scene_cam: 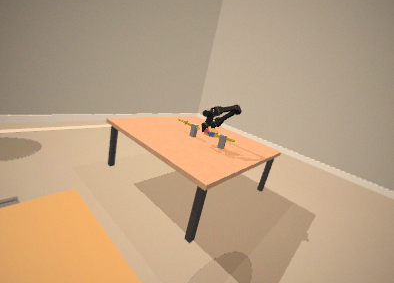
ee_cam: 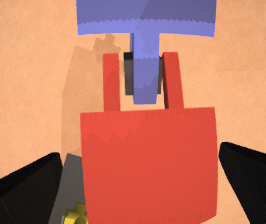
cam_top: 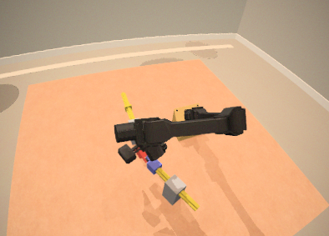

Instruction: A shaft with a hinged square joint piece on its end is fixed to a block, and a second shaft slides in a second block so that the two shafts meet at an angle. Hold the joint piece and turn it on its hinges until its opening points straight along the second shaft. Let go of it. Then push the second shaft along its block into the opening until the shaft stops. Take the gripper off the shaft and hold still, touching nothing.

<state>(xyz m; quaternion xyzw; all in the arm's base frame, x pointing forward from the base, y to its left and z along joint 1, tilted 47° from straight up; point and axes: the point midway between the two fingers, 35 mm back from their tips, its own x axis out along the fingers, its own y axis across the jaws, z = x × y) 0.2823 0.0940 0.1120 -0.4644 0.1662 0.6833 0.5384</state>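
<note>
My gripper tip is 20 mm to the right of the red joint piece, 20 mm below it and 10 mm past it.
</note>
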